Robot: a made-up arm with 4 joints.
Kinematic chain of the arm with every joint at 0, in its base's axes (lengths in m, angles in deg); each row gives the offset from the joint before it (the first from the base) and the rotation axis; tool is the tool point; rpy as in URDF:
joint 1: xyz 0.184 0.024 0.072 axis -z
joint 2: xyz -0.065 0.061 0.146 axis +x
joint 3: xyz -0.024 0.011 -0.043 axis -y
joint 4: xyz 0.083 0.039 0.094 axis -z
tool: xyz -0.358 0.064 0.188 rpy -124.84 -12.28 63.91
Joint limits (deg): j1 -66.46..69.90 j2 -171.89..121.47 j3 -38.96..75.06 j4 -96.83..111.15
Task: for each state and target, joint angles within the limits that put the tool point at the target. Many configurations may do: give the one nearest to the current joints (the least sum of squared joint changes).
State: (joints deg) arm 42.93 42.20 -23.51 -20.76
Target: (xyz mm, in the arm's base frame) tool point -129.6 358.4 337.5
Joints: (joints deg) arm 42.20 38.61 22.78 -9.21
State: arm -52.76 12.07 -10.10 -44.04
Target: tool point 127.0 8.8 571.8
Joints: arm -44.90 -32.78 -36.68 -57.62
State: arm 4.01 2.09 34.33 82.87
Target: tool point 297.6 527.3 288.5
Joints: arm -12.23 -19.26 -7.56 111.15
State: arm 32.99 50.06 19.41 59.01
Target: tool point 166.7 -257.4 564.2
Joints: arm 6.65 99.15 16.81 97.68
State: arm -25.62 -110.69 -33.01 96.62
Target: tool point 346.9 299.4 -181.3
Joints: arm 14.24 -91.81 5.75 100.04
